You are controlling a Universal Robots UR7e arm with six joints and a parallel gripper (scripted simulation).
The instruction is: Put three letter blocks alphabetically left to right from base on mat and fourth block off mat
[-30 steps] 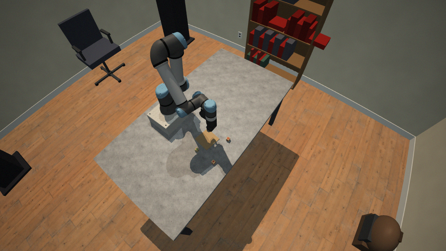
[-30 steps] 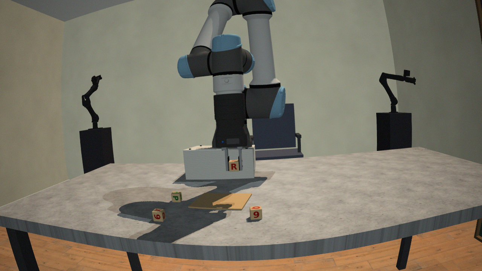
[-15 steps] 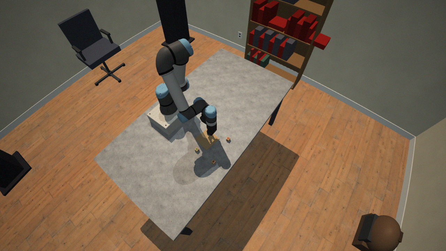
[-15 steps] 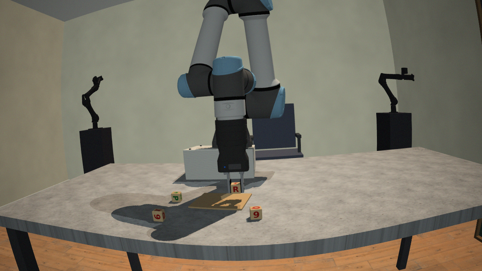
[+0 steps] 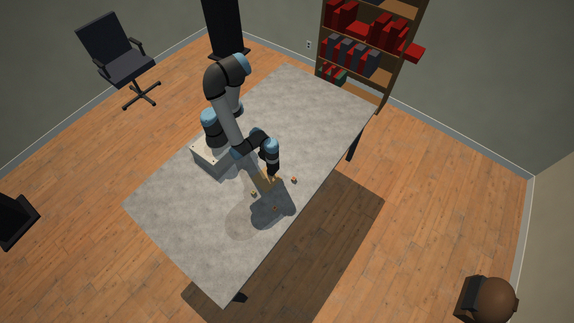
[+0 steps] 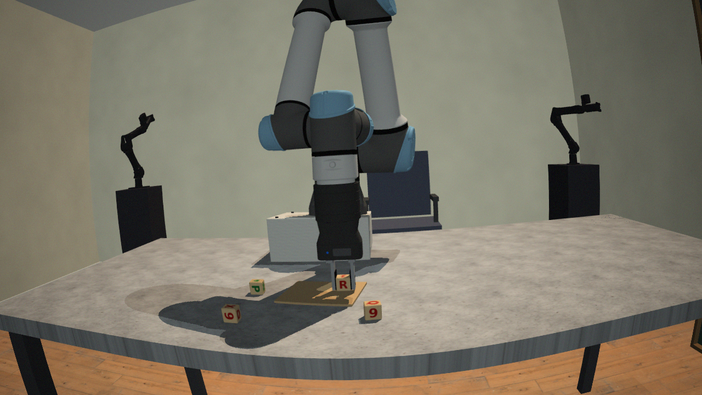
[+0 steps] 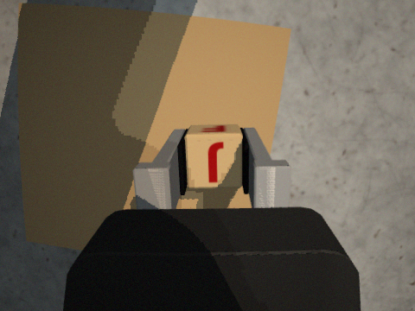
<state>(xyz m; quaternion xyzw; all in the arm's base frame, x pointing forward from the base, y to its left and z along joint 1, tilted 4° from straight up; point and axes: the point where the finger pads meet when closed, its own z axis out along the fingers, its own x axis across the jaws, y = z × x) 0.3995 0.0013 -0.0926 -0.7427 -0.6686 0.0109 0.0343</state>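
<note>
The tan mat lies 40 mm to the right of my hand and 30 mm below it. Also, from my hand: X block: 150 mm ahead, 180 mm to the right, 10 mm below; then Q block: 140 mm ahead, 40 mm to the left, 10 mm below.
</note>
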